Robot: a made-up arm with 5 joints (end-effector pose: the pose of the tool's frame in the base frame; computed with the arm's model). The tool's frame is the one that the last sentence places.
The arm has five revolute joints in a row. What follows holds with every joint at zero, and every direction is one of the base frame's. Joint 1 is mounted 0.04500 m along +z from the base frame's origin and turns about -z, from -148.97 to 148.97 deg. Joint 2 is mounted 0.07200 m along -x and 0.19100 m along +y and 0.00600 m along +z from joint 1 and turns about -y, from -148.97 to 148.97 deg. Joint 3 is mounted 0.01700 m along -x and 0.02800 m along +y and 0.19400 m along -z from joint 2 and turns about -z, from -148.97 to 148.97 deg. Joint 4 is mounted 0.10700 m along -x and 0.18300 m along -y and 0.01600 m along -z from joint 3 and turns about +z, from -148.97 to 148.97 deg. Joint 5 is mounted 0.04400 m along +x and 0.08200 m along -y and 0.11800 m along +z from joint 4 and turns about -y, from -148.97 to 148.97 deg. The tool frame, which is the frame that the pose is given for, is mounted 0.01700 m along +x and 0.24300 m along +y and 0.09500 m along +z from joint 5; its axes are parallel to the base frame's.
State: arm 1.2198 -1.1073 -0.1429 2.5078 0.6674
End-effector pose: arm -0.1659 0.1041 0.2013 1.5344 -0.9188 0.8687
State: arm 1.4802 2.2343 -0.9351 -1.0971 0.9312
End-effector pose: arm 0.1770 0.1151 0.1202 1.9339 2.3388 0.1200
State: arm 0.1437 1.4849 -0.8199 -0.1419 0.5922
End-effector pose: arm -0.0515 0.1534 -0.0024 -0.4876 -1.9362 0.6408
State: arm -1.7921 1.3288 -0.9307 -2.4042 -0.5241
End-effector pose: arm 0.0641 0.0169 0.2762 1.2325 0.5225 0.6141
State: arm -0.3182 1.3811 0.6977 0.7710 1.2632
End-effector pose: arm -0.1682 0.2657 -0.2227 0.4148 -2.6224 0.2058
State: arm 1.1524 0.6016 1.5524 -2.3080 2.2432
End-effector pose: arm 0.0691 0.2742 -0.2195 0.9775 -1.6888 1.2871
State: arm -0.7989 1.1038 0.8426 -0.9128 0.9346
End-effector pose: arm -0.1776 0.0605 -0.0146 0.6277 -1.1006 -1.3316
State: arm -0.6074 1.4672 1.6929 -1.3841 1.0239
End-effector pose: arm -0.1563 0.1211 -0.0981 0.5804 0.0969 -2.4598
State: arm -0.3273 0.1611 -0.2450 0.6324 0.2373
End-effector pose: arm -0.2807 0.0608 0.0271 0.0966 -0.3726 1.2056
